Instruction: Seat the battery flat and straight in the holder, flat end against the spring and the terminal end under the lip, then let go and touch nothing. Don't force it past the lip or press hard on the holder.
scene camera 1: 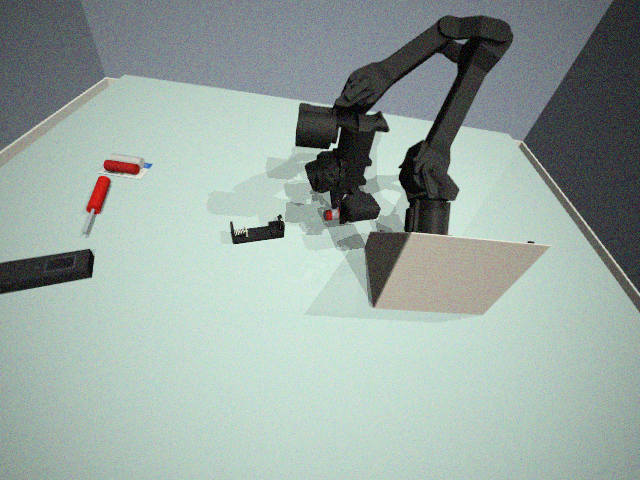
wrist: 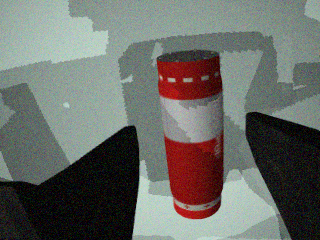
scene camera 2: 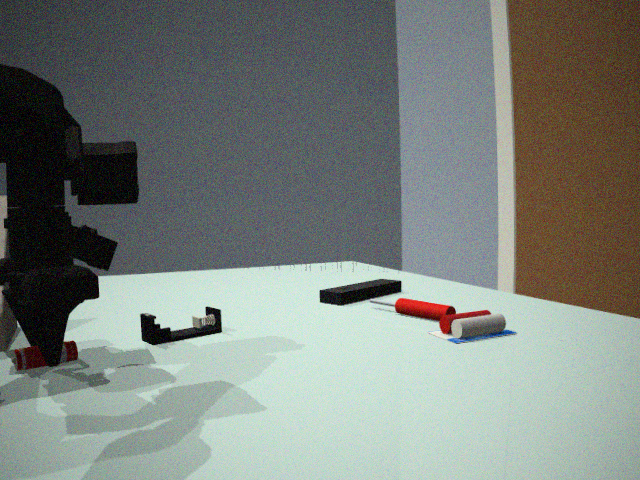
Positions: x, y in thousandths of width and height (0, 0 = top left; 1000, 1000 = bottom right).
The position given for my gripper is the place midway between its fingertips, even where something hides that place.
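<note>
My gripper (scene camera 2: 74, 751) is visible; further views of the gripper are in scene camera 1 (scene camera 1: 529, 449) and the wrist view (wrist: 602, 544). A blister card (scene camera 2: 716, 684) is present, with scene camera 1 showing the card as well (scene camera 1: 187, 345). Present too are a black remote (scene camera 2: 537, 616) and a red-handled screwdriver (scene camera 2: 659, 645).
</note>
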